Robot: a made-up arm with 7 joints.
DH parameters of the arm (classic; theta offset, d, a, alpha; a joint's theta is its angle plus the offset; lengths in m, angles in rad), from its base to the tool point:
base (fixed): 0 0.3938 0.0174 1.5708
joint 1: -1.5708 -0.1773 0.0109 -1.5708
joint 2: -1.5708 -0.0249 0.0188 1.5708
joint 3: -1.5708 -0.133 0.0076 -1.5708
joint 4: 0 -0.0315 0.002 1.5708
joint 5: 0 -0.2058 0.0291 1.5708
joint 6: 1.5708 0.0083 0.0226 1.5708
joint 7: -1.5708 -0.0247 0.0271 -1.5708
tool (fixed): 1.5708 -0.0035 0 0
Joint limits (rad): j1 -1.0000..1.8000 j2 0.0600..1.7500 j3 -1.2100..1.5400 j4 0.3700..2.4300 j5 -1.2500..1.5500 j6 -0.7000..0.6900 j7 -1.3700..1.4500
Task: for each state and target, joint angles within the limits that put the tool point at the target. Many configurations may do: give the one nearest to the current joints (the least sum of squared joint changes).
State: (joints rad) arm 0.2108 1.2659 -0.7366 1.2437 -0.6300 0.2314 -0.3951
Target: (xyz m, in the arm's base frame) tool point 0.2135 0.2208 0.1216
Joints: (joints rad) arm 0.4325 0.5334 -1.0620 0.7851 -0.6383 0.6057 -0.6284
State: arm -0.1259 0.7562 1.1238 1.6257 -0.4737 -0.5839 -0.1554
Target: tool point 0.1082 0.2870 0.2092
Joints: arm -0.0601 0.0973 0.5947 1.4589 -0.4057 -0.5806 -0.1187
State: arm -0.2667 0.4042 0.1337 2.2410 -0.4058 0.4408 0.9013
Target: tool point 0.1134 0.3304 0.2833
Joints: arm -0.2508 0.6381 0.5148 1.4706 -0.4669 0.5015 0.7768
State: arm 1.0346 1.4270 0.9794 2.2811 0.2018 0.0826 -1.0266
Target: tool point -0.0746 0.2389 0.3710
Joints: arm 1.5116 0.8949 1.3979 2.4069 0.1989 -0.1092 -0.9760
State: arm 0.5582 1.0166 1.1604 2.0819 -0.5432 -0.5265 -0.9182
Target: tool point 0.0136 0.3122 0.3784
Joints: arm 0.6165 0.1861 1.2869 2.2534 -0.5302 -0.6781 -0.8209
